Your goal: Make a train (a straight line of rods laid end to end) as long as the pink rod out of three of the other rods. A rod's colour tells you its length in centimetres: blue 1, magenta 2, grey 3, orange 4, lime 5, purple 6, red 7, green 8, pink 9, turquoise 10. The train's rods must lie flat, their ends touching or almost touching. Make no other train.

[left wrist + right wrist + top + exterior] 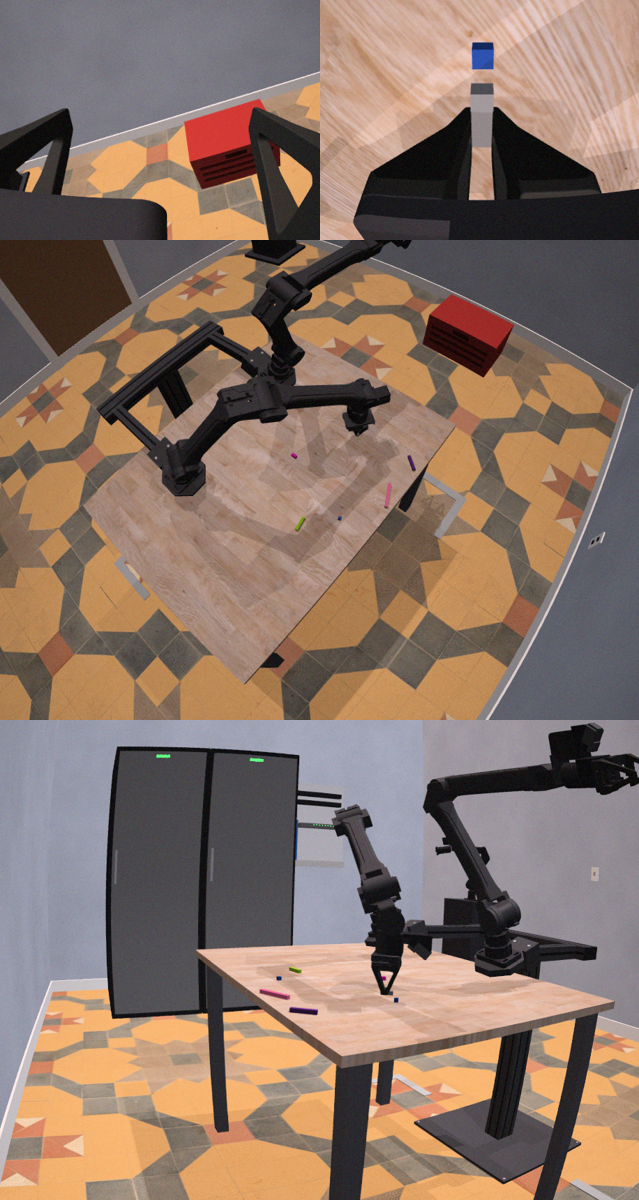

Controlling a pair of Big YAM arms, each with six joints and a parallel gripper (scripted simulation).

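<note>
Right now my right hand is right at the grey rod. From my right hand the other things lie so: lime rod (40 cm to the right, 2 cm below, 2 cm ahead).
</note>
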